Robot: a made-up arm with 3 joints.
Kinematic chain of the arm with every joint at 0, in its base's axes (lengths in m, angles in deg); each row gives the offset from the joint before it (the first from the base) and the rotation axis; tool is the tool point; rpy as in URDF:
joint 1: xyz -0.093 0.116 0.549 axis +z
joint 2: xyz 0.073 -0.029 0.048 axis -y
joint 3: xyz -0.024 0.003 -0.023 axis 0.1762 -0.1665 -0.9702
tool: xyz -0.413 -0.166 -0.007 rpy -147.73 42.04 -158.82
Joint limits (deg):
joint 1: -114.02..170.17
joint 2: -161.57..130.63
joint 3: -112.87..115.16
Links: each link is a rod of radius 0.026 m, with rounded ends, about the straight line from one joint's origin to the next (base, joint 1, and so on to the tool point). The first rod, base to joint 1, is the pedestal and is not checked.
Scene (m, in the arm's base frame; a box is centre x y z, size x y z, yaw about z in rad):
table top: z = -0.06
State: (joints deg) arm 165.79 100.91 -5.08
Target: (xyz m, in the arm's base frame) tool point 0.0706 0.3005 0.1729
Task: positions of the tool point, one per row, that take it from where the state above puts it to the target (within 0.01 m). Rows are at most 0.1 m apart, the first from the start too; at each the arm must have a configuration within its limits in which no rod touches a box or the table.
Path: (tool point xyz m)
1: -0.1280 0.3891 0.1830
2: -0.0525 0.3783 0.1791
3: 0.0153 0.3477 0.1757
4: 0.0706 0.3005 0.1729

